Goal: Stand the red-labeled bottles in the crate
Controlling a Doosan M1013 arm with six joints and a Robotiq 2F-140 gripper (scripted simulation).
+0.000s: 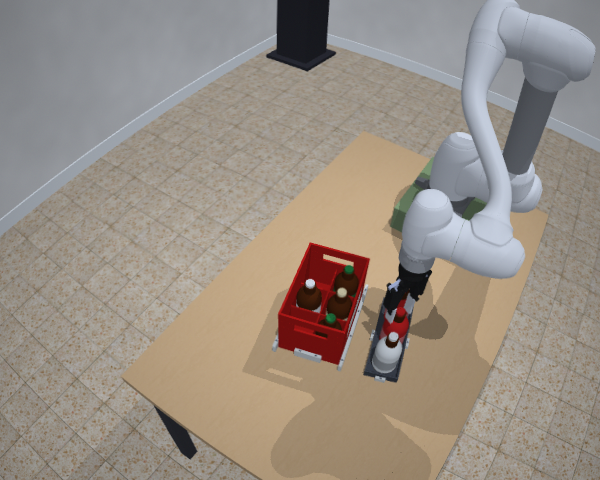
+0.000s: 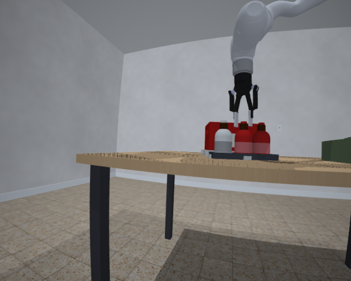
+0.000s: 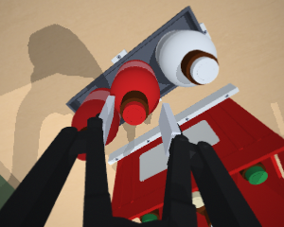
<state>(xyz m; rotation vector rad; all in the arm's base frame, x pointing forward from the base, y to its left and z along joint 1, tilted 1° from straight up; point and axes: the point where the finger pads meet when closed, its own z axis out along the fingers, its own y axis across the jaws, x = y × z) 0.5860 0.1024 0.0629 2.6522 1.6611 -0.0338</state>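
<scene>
My hand is 9 cm above the grey-labeled bottle, 8 cm short of it and 3 cm to the right of it. From my hand the other things lie so: red crate (21 cm to the right, 9 cm below, 6 cm ahead).
</scene>
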